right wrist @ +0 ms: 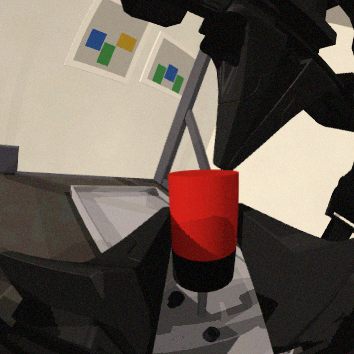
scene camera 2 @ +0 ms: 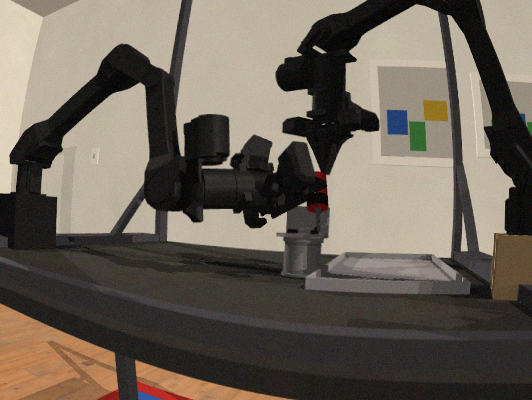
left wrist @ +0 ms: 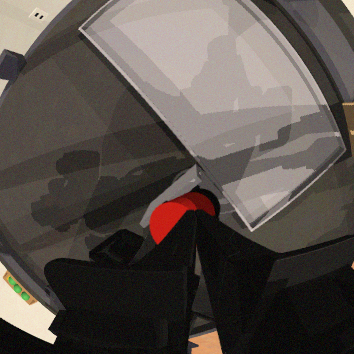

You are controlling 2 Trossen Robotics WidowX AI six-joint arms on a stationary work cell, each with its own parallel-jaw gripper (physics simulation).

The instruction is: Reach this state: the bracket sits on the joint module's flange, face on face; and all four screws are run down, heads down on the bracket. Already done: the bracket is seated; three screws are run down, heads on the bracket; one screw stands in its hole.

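Places are measured from the left arm's base along level axes (x back, y right, z up), in centimetres.
Pixels of known places: left gripper, fingertip midpoint: (right wrist: 220,167) (scene camera 2: 325,174) (left wrist: 193,216); right gripper, fingertip midpoint: (right wrist: 202,212) (scene camera 2: 320,189) (left wrist: 188,209); left arm's base at its link origin: (scene camera 2: 530,234).
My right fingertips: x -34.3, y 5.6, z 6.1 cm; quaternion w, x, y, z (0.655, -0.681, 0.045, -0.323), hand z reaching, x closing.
Ahead of a thing's pixels: the offset from my right fingertips to its top centre. "spot": to the spot under its first point.
A red and black screwdriver {dy -1.4, dx +0.2, dz +2.8 cm} (scene camera 2: 318,200) (left wrist: 170,220) (right wrist: 204,215) stands upright, its thin shaft pointing down at the grey bracket (scene camera 2: 298,217) (right wrist: 192,340). The bracket sits on the round grey joint module {dy -3.4, dx -0.9, dz -7.2 cm} (scene camera 2: 296,256). Dark screw heads {dy -1.1, dx +0.2, dz -6.0 cm} (right wrist: 175,299) {dy -4.4, dx +1.3, dz -6.4 cm} (right wrist: 211,334) show on the bracket in the right wrist view; the screw under the shaft cannot be made out. My right gripper (scene camera 2: 317,186) (right wrist: 202,212) is shut on the screwdriver's handle, from the side. My left gripper (scene camera 2: 327,172) (left wrist: 193,216) (right wrist: 220,167) is shut and empty, pointing down, its tips right at the handle's top.
A shallow grey tray {dy +9.6, dx +10.3, dz -12.2 cm} (scene camera 2: 385,285) (left wrist: 165,55) (right wrist: 120,210) lies beside the joint module, to its right in the scene view. A brown box {spot: dy -10.6, dx +31.2, dz -9.6 cm} (scene camera 2: 510,265) stands at the right edge of that view. The two arms are close together above the module.
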